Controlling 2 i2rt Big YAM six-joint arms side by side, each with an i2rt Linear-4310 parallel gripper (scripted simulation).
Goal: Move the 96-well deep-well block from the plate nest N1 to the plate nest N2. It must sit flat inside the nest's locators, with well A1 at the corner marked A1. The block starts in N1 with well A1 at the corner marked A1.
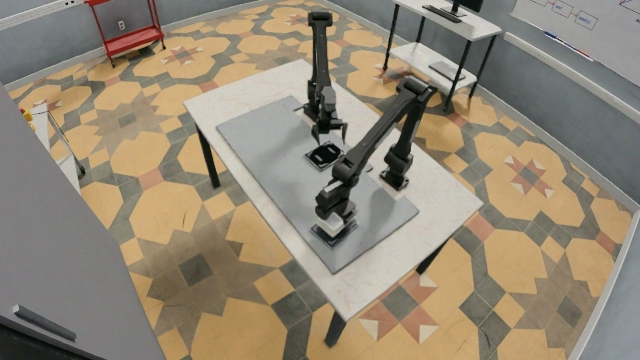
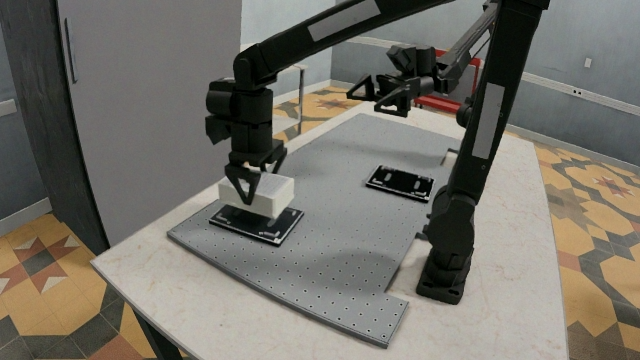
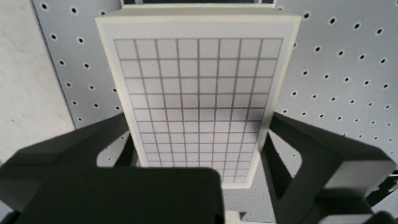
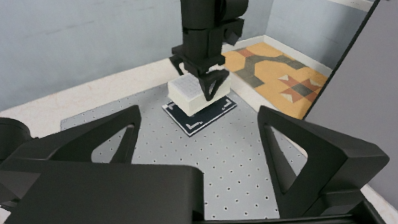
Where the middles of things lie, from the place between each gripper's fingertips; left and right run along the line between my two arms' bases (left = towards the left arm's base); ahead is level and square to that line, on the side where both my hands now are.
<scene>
I see my left gripper 10 mm short of the white deep-well block (image 2: 274, 192).
The white deep-well block lies 200 mm to the left of my right hand (image 2: 359, 101), 160 mm below it and 130 mm ahead of it.
</scene>
